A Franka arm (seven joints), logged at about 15 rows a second.
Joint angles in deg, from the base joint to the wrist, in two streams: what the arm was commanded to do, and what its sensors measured. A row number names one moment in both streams.
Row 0, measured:
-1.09 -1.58 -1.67 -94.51 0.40 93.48 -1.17
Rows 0 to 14, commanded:
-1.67 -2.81 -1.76 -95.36 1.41 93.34 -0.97
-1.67 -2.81 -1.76 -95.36 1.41 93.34 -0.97
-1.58 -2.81 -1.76 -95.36 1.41 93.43 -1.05
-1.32 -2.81 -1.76 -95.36 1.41 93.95 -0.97
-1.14 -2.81 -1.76 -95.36 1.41 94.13 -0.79
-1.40 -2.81 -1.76 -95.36 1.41 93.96 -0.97
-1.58 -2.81 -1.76 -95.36 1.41 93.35 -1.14
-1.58 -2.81 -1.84 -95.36 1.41 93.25 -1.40
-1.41 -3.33 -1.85 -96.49 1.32 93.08 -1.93
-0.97 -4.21 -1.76 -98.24 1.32 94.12 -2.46
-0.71 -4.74 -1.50 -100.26 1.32 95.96 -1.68
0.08 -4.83 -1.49 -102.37 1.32 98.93 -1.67
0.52 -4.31 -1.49 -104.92 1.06 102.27 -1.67
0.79 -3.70 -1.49 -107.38 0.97 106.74 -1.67
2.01 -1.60 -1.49 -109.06 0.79 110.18 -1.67
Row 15, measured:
0.36 -2.32 -1.39 -103.01 0.43 102.77 -1.51
